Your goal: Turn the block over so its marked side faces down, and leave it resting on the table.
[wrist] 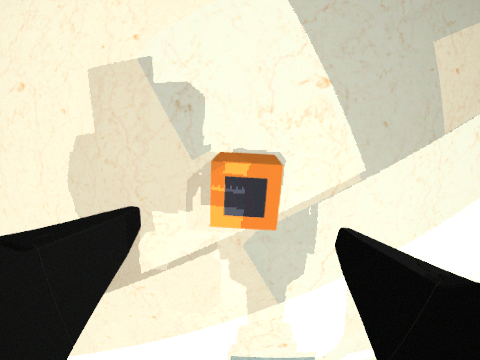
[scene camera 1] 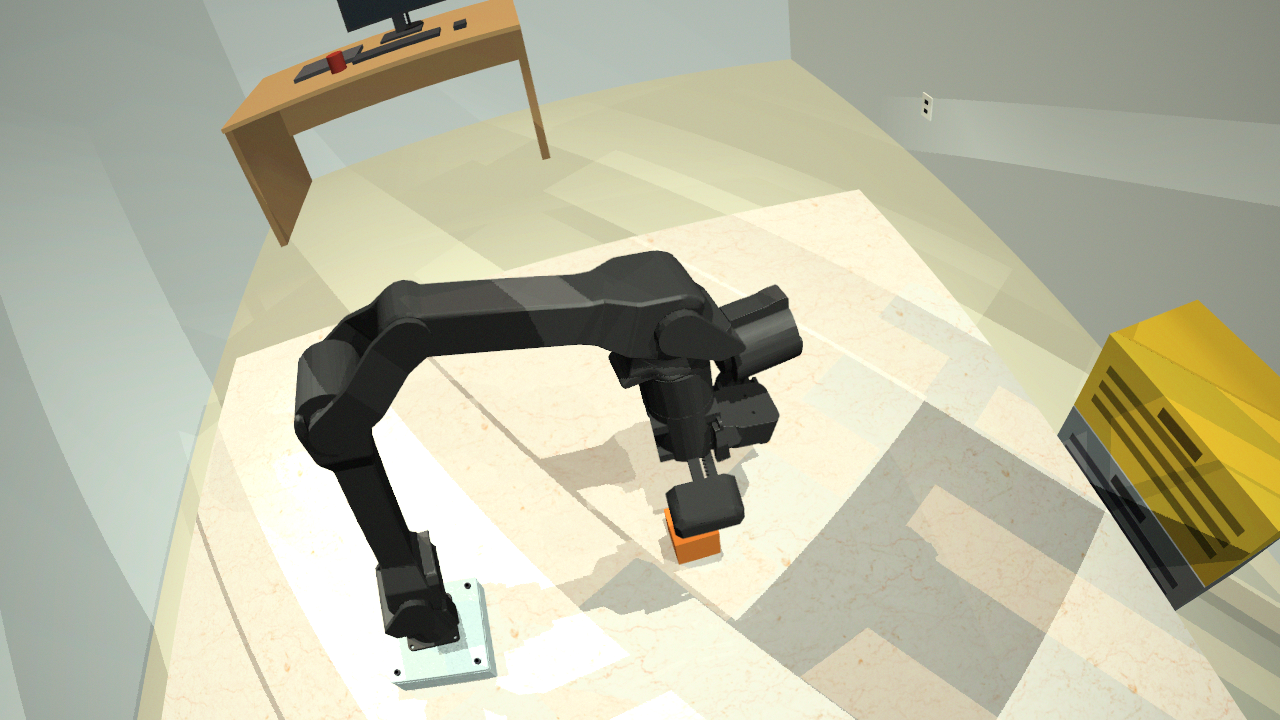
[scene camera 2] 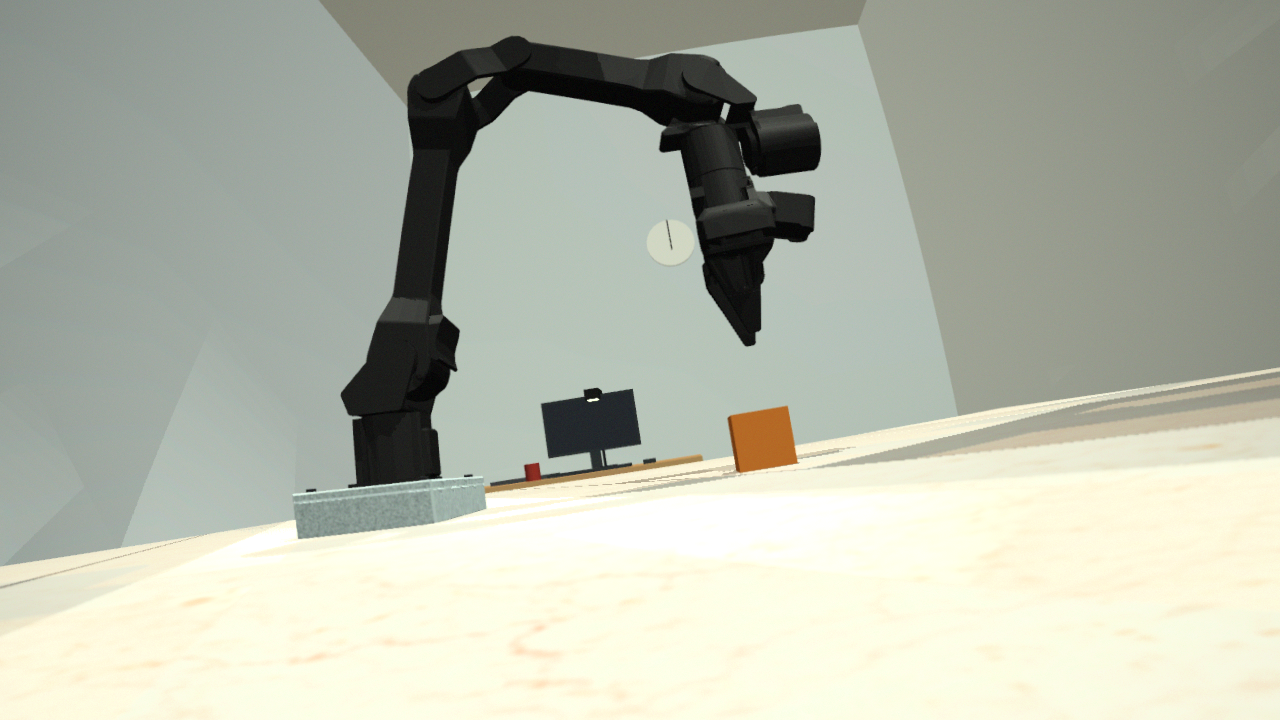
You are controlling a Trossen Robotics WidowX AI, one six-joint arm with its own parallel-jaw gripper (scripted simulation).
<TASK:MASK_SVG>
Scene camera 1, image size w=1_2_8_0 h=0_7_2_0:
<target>gripper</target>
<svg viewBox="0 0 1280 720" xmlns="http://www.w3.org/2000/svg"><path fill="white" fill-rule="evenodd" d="M756 377L752 377L751 380L746 378L735 383L731 372L724 374L720 372L715 378L713 393L708 404L697 414L680 419L663 417L652 411L646 403L642 384L639 384L643 404L645 405L647 416L650 418L660 461L664 462L674 459L675 461L687 462L693 479L692 482L673 486L665 494L675 535L681 539L741 524L745 518L743 500L735 475L725 473L718 475L711 450L714 449L715 460L719 463L731 458L729 448L764 444L771 440L780 418L780 412L772 401L772 397L766 387L760 384Z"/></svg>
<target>orange block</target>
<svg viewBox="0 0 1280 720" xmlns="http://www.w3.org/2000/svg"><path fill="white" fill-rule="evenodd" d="M664 509L672 546L679 565L721 553L719 531L681 539L675 535L669 508Z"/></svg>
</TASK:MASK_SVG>
